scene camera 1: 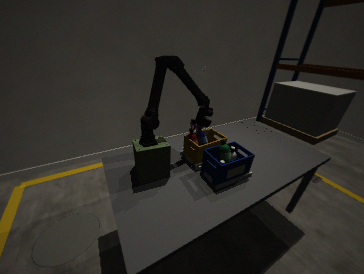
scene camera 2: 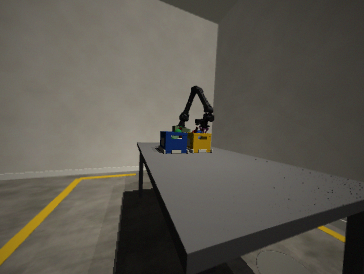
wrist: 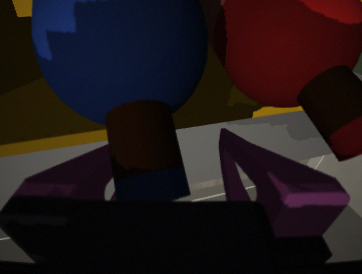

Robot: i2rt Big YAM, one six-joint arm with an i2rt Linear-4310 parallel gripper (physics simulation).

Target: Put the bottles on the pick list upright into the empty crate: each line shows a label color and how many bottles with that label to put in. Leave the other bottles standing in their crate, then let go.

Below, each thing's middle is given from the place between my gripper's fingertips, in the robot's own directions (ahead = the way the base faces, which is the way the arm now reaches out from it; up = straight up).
Scene:
My gripper is now 7 cm to the left of the blue bottle (wrist: 130,73), 3 cm short of it and 2 cm above it. From my hand the other things lie so: red bottle (wrist: 283,61): 7 cm to the right, 5 cm behind, 1 cm below.

